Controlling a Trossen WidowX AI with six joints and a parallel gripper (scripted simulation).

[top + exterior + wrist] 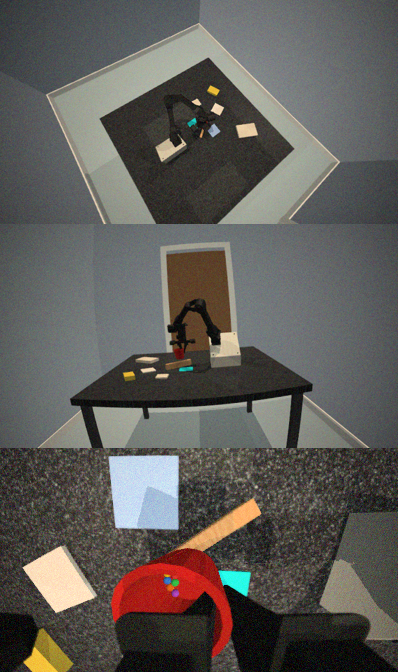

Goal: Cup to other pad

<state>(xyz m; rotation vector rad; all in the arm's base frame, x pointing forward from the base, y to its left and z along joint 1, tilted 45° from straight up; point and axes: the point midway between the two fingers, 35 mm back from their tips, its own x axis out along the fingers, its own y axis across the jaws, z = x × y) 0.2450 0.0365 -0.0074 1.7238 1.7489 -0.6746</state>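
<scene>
Right now my gripper tip is 11 cm above the cyan pad, 7 cm to the right of it and 1 cm past it. Also, from my gripper tip: orange bar (9 cm below, 4 cm ahead, 1 cm to the right); then red cup (3 cm ahead); then light blue pad (11 cm below, 10 cm ahead, 9 cm to the right).
</scene>
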